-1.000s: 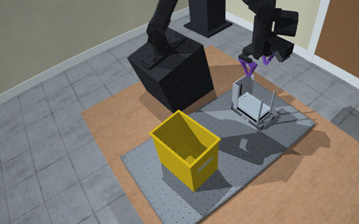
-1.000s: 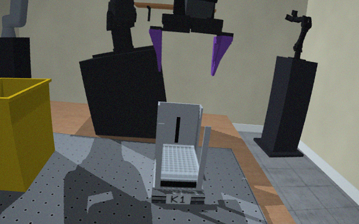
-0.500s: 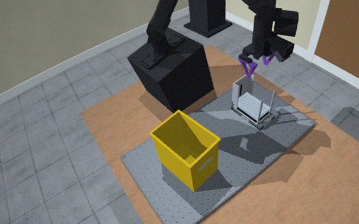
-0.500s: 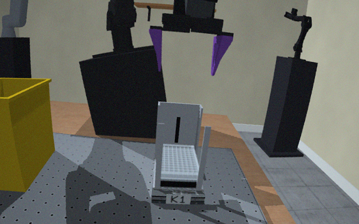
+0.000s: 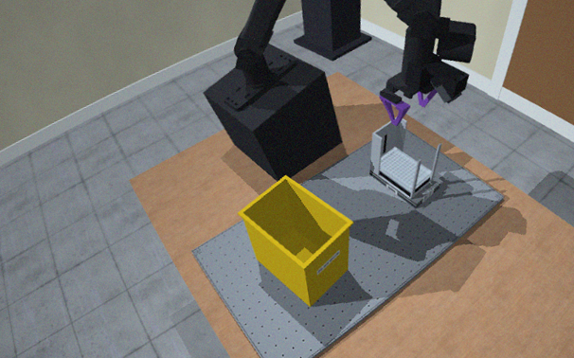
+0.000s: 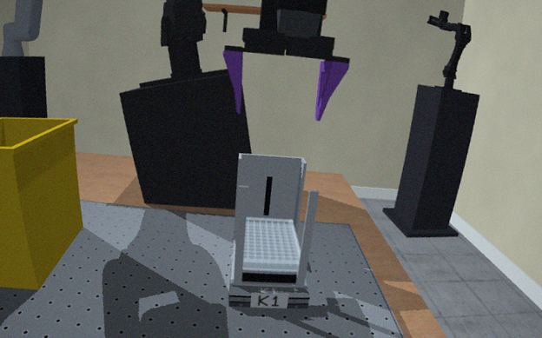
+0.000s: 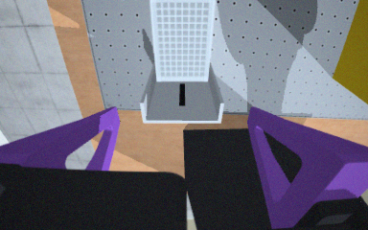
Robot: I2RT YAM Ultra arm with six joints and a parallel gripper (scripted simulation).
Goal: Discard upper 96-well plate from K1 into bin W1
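Now: the black plate 190 mm below my hand. Round my hand: yellow plastics bin W1: 10 mm ahead, 350 mm to the right, 130 mm below.
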